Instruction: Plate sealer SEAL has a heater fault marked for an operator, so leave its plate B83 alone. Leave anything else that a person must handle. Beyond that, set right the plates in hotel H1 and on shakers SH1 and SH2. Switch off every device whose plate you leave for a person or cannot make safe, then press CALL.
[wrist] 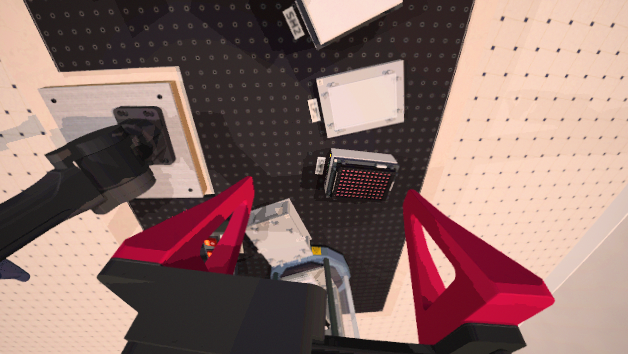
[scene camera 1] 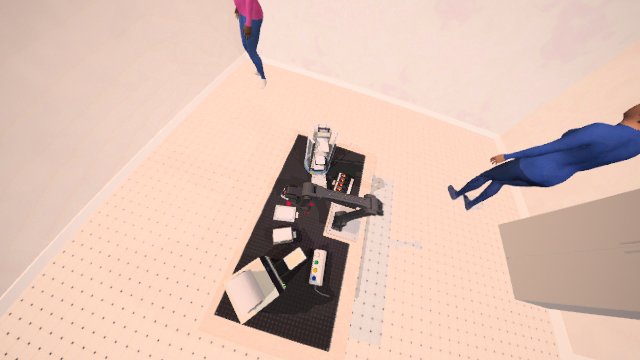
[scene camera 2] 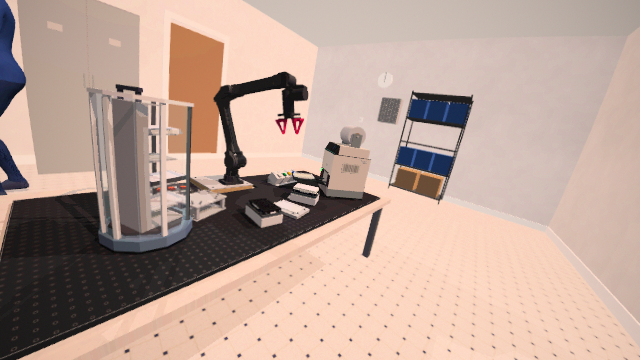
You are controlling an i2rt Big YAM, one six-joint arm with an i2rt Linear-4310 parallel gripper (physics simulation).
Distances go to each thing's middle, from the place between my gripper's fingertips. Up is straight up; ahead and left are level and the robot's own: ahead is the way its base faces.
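There's a grey roll (scene camera 1: 244,289) that sits 7 cm ahead of my hand, 47 cm to the left of it and 4 cm above it. The lid park LP1 (wrist: 397,66) is 10 cm ahead of my hand, 4 cm to the right of it and 35 cm below it. As for the plate with red wells (wrist: 354,182), it's 12 cm ahead of my hand, 20 cm to the right of it and 30 cm below it, and the plate hotel (scene camera 2: 141,145) is 2 cm ahead of my hand, 59 cm to the right of it and 13 cm below it.
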